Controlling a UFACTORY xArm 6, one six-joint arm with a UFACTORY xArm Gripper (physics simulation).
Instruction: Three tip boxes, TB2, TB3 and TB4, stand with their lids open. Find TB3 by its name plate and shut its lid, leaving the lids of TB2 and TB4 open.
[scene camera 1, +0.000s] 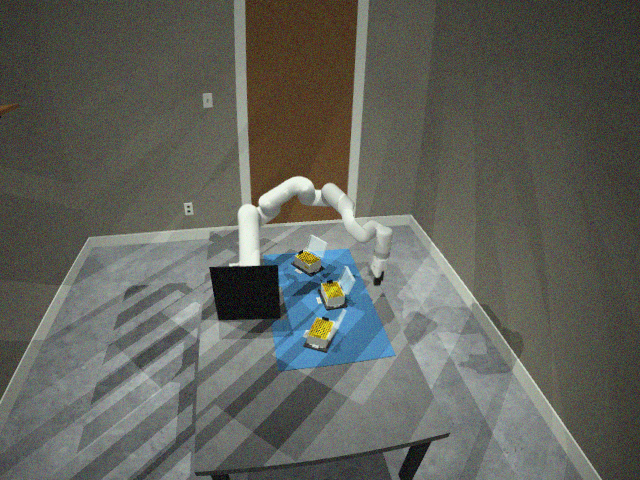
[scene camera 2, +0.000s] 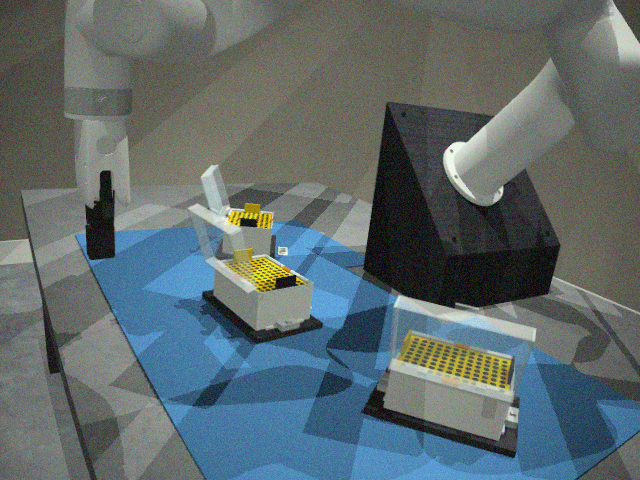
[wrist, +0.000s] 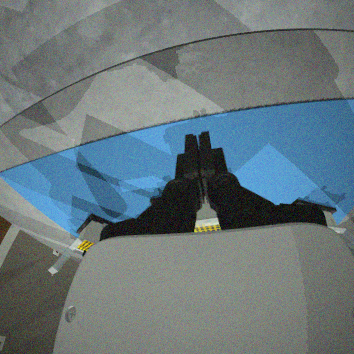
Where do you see a lid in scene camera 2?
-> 221, 243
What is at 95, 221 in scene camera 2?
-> My gripper.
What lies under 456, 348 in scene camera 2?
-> A lid.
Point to a lid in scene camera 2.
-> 212, 183
